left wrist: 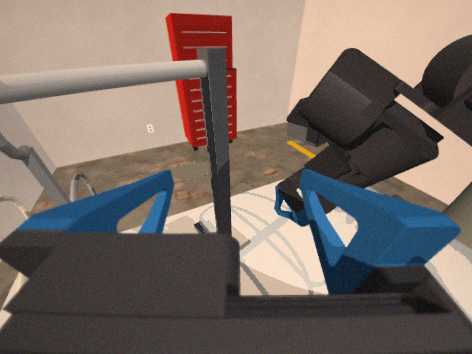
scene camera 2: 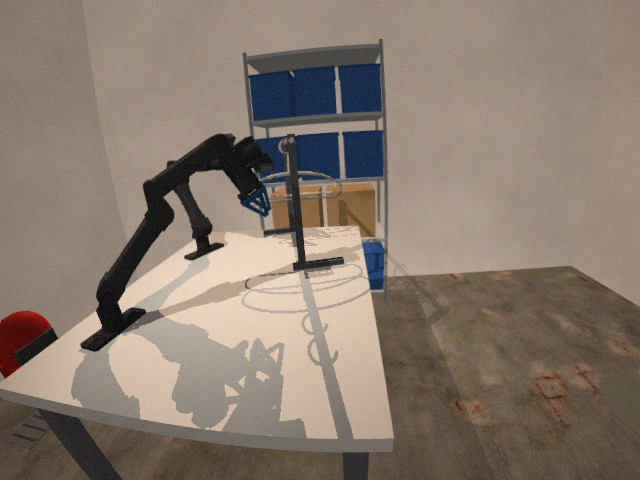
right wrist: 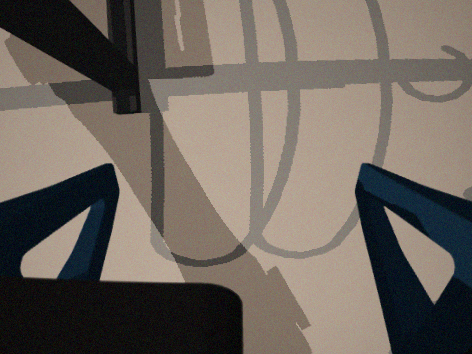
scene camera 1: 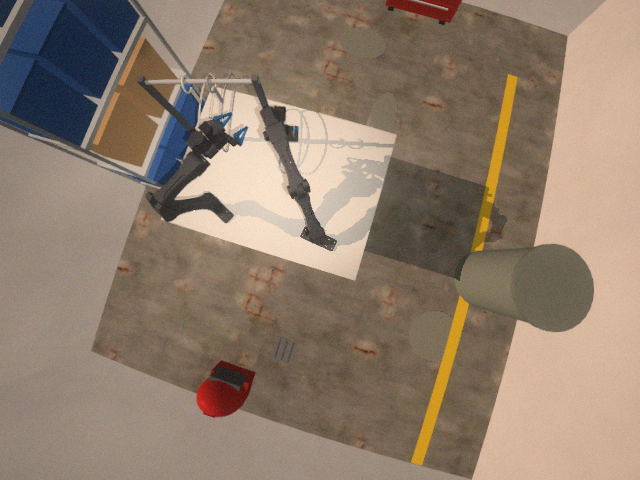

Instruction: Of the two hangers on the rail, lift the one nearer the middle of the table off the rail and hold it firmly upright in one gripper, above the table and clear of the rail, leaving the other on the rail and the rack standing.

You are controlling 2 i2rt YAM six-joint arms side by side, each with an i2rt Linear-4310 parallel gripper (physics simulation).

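Observation:
The rack [scene camera 1: 163,102] [scene camera 2: 298,217] [left wrist: 218,115] stands upright with its rail [scene camera 1: 164,81] [left wrist: 100,80]. The hanger nearer the middle [scene camera 1: 209,76] [left wrist: 17,153] hangs on the rail; it looks grey. The other hanger [scene camera 1: 181,84] [left wrist: 9,200], cream, hangs farther left in scene camera 1. Their wires overlap in scene camera 2. My left gripper [scene camera 1: 238,125] [left wrist: 236,176] is open and empty, below and in front of the rail between the hangers and the near post. My right gripper [scene camera 1: 295,131] [scene camera 2: 262,204] [left wrist: 294,199] [right wrist: 237,177] is open and empty above the table, beside that post.
The white table [scene camera 1: 330,258] [scene camera 2: 356,397] bears shadows of the arms, rail and hangers. A shelf unit [scene camera 2: 383,93] with blue and tan boxes stands beyond the table. A red tool cabinet [scene camera 1: 423,7] [left wrist: 207,100] stands farther off. The right arm is close beside the left gripper.

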